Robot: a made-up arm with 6 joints. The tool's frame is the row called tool.
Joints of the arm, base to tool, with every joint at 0 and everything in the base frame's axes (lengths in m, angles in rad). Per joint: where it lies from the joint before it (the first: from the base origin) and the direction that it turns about. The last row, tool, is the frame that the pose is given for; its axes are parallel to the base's.
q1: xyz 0 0 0.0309 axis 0 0 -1
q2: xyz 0.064 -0.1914 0.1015 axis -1 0 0
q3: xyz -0.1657 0.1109 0.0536 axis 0 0 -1
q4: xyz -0.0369 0.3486 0.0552 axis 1 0 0
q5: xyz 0.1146 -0.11 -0.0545 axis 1 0 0
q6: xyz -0.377 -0.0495 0.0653 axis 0 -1 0
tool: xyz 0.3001 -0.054 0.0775
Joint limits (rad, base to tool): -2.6..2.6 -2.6..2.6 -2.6..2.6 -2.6..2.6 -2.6..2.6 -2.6..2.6
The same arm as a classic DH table. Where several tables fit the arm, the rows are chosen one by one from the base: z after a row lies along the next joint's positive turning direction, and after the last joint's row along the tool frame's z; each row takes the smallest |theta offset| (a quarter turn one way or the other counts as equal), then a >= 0, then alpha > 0; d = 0 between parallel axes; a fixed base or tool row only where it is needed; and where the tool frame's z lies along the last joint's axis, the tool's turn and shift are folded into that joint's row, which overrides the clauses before.
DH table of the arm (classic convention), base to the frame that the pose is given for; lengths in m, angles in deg. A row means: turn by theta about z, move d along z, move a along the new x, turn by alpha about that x. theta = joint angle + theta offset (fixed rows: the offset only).
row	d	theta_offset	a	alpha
base (fixed)	0	0	0	180
q1	-0.1324	90	0.1914	-90
q2	0.1017	0	-0.1109	90
q3	-0.1088	0	-0.3486	90
q4	0	26.36	0.1228	0
q5	-0.2993	63.64	-0.0653	90
q6	0.1035	90	0.3001	-90
tool (fixed)	0.0775	0	0	0
Joint limits (deg, base to tool): -148.97..148.97 -148.97..148.97 -148.97..148.97 -148.97..148.97 -148.97..148.97 -148.97..148.97

